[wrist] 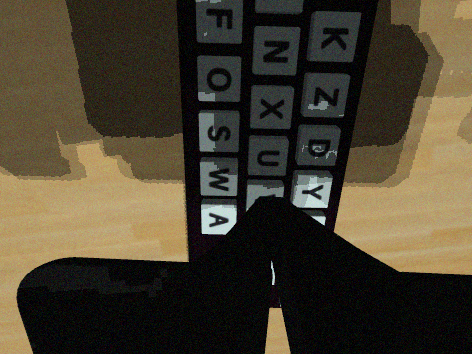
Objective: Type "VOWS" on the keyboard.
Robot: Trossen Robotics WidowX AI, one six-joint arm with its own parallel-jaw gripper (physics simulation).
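Places are measured from the arm's base along level axes (x left, y back, z up), in millimetres.
Pixels of known places: gripper, fingertip midpoint: (269,208).
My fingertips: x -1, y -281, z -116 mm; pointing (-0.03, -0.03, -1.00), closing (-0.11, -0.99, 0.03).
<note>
For each thing: its top centre in the pictures, then the offset to it from my fingertips. "spot": a spot on its surface instead. Level surfaces: height alone.
- keyboard, surface spot: (196,244) spot: dx -28, dy +32, dz -20 mm
- O key, top centre: (219,79) dx +44, dy +15, dz -14 mm
- S key, top centre: (219,132) dx +25, dy +17, dz -14 mm
- W key, top centre: (218,179) dx +6, dy +18, dz -14 mm
- U key, top centre: (268,158) dx +14, dy -1, dz -14 mm
- X key, top centre: (271,108) dx +33, dy -3, dz -14 mm
- Y key, top centre: (312,191) dx -2, dy -19, dz -14 mm
- wooden table, surface height: dz -32 mm
The keyboard (196,244) is a dark board with grey, black-lettered keys, its rows running up the wrist view and the letters turned sideways. The O key (219,79), S key (219,131) and W key (218,177) stand in line in the left row. In the middle row, below U, a key (260,191) is mostly hidden by the fingertips; a sliver of its letter shows, likely V. My gripper (269,208) is shut and empty, its black tips over the lower part of that key. Whether the tips touch it cannot be told.
The A key (218,219) is below W, left of the fingers. The U key (267,156) and X key (271,107) are above the tips, and the Y key (312,190) is to the right. The wooden table (125,215) carries dark shadows on both sides of the keyboard.
</note>
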